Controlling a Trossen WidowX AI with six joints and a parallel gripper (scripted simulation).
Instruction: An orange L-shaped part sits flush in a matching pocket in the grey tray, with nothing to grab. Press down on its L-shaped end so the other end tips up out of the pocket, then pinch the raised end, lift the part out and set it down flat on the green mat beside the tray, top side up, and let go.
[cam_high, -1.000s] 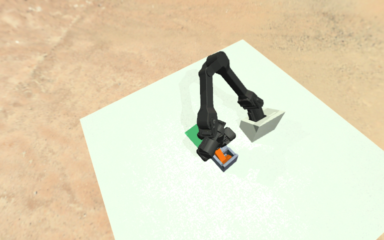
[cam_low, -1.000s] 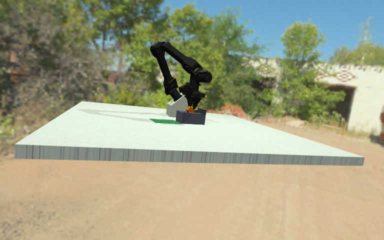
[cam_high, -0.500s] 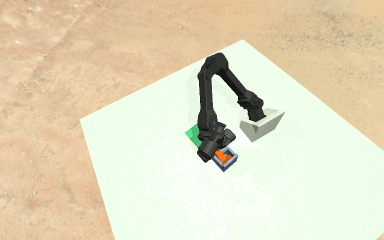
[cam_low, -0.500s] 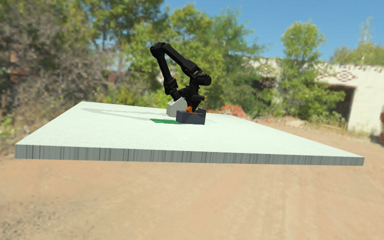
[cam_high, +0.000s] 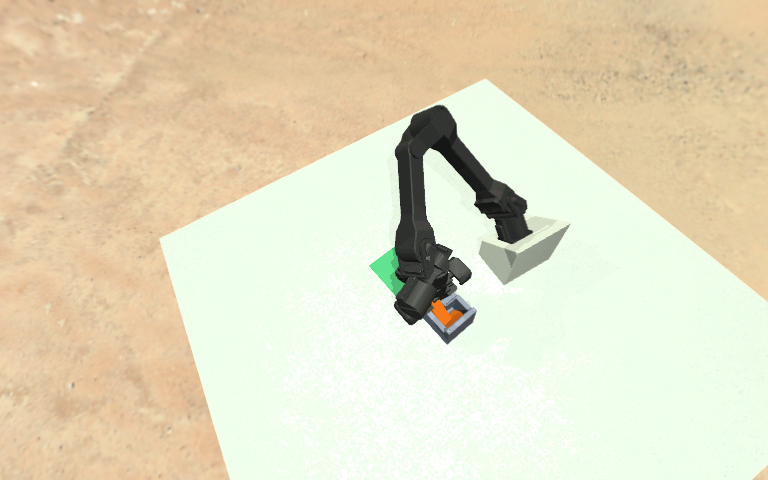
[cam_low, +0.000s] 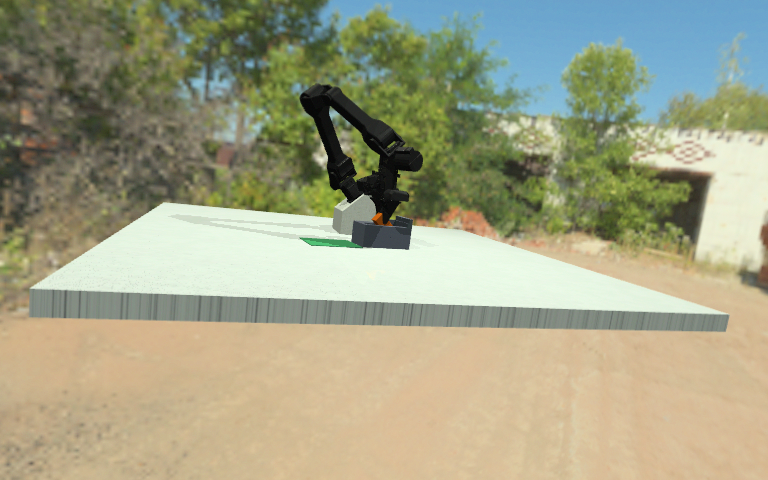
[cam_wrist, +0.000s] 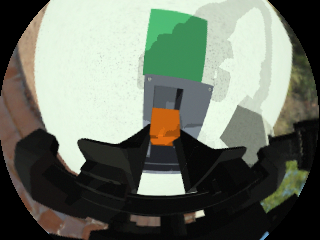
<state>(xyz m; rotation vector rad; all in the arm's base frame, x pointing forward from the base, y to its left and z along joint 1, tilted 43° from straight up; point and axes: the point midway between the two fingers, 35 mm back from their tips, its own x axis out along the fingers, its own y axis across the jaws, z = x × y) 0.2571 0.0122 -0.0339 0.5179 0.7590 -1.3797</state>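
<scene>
The green mat is 150 mm to the right of my gripper tip, 80 mm below it and 10 mm ahead of it. Round my gripper tip: orange L-shaped part 30 mm to the left, 30 mm below, 20 mm behind.
</scene>
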